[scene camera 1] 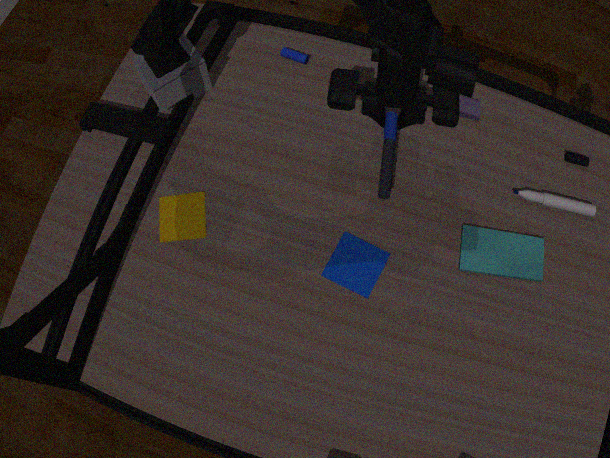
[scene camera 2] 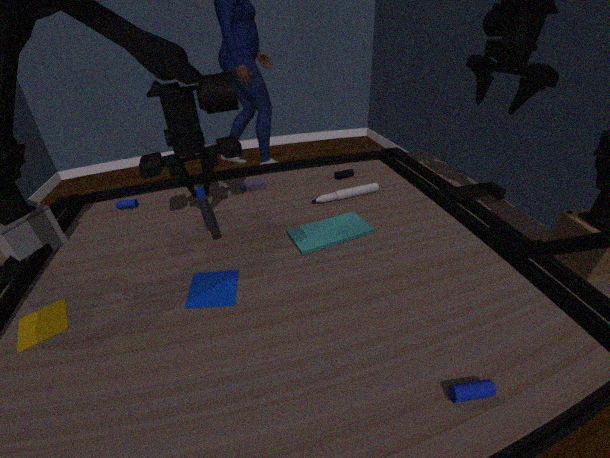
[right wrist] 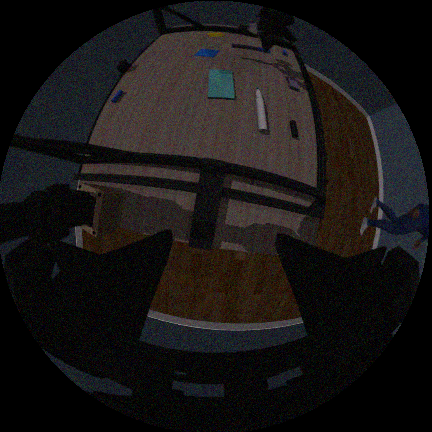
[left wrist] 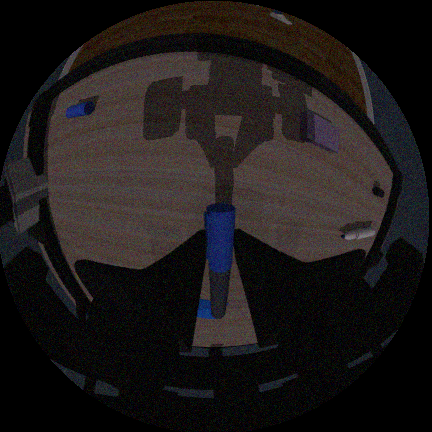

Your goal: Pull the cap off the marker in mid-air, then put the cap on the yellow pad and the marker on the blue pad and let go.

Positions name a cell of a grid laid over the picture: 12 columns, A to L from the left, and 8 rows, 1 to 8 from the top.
Note:
In view: the left gripper (scene camera 1: H3), the right gripper (scene camera 2: J2), a white marker (scene camera 1: K4), a teal slab (scene camera 1: J5), a blue pad (scene camera 1: G5) and a yellow pad (scene camera 1: D4).
The teal slab is seen too in scene camera 2 (scene camera 2: G5) and in the right wrist view (right wrist: G2). The left gripper shows as well in scene camera 2 (scene camera 2: D4), in the right wrist view (right wrist: H1) and in the left wrist view (left wrist: G5). The right gripper is seen too in the right wrist view (right wrist: G5). The left wrist view does not show the teal slab, which is hidden by the left gripper.

